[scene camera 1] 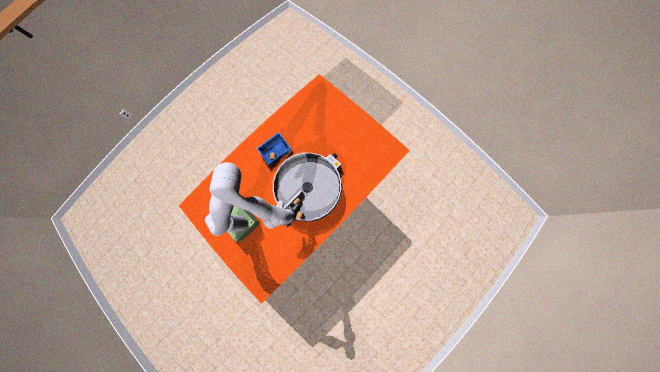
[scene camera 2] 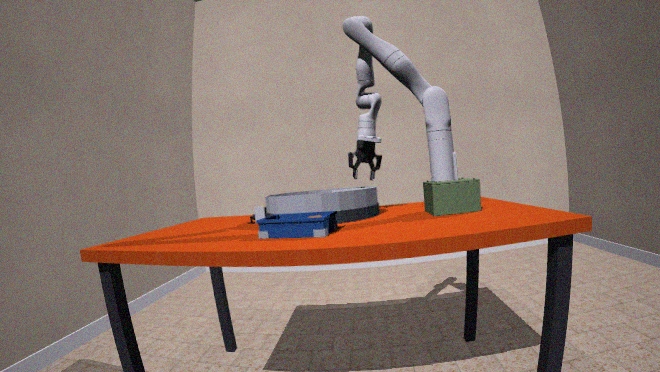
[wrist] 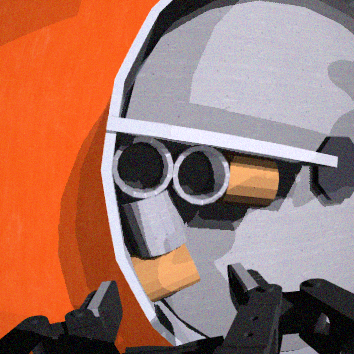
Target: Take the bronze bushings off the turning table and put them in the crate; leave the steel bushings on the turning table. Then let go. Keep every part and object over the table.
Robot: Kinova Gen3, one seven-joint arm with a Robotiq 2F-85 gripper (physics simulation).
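Pixels of known places: gripper, between the fingertips: (scene camera 1: 296, 214) (scene camera 2: 363, 179) (wrist: 173, 289); arm's base, origin of its link: (scene camera 1: 240, 223) (scene camera 2: 444, 180).
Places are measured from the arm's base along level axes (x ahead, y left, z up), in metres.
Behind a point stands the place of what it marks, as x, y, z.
Observation:
My gripper (scene camera 2: 364, 178) {0.292, -0.193, 0.024} (wrist: 173, 289) {0.292, -0.193, 0.024} is partly open and empty, above the rim of the grey turning table (scene camera 1: 322, 175) {0.571, -0.112, -0.052} (scene camera 2: 320, 201) {0.420, 0.107, -0.030} (wrist: 285, 60) {0.380, -0.014, -0.052}. In the wrist view, one bronze bushing (wrist: 167, 275) {0.297, -0.200, -0.014} lies on its side near the rim, ahead of and between the fingertips. A steel bushing (wrist: 159, 225) {0.286, -0.167, -0.015} lies against it. Two steel bushings (wrist: 142, 195) {0.272, -0.149, -0.015} (wrist: 201, 201) {0.310, -0.147, -0.014} stand upright side by side at the bar. Another bronze bushing (wrist: 252, 181) {0.344, -0.129, -0.015} lies beside the right one, along the bar. The blue crate (scene camera 1: 265, 158) {0.376, 0.234, -0.058} (scene camera 2: 292, 228) {0.462, 0.321, -0.081} holds a bronze bushing (scene camera 1: 272, 156) {0.420, 0.214, -0.062} (scene camera 2: 316, 216) {0.415, 0.224, -0.064}.
A white bar (wrist: 215, 140) {0.310, -0.108, -0.005} crosses the turning table from its raised rim to the dark hub (scene camera 1: 307, 187) {0.450, -0.105, -0.044} (wrist: 332, 170) {0.442, -0.105, -0.044}. A small white box (scene camera 1: 333, 162) {0.680, -0.098, -0.047} (scene camera 2: 259, 213) {0.685, -0.041, -0.068} is at the turning table's side. The arm's green base (scene camera 1: 243, 227) {0.014, -0.043, 0.053} (scene camera 2: 452, 196) {-0.002, 0.111, -0.049} stands on the orange table (scene camera 1: 370, 145) {0.960, -0.171, -0.105} (scene camera 2: 400, 235) {0.192, 0.387, -0.105}.

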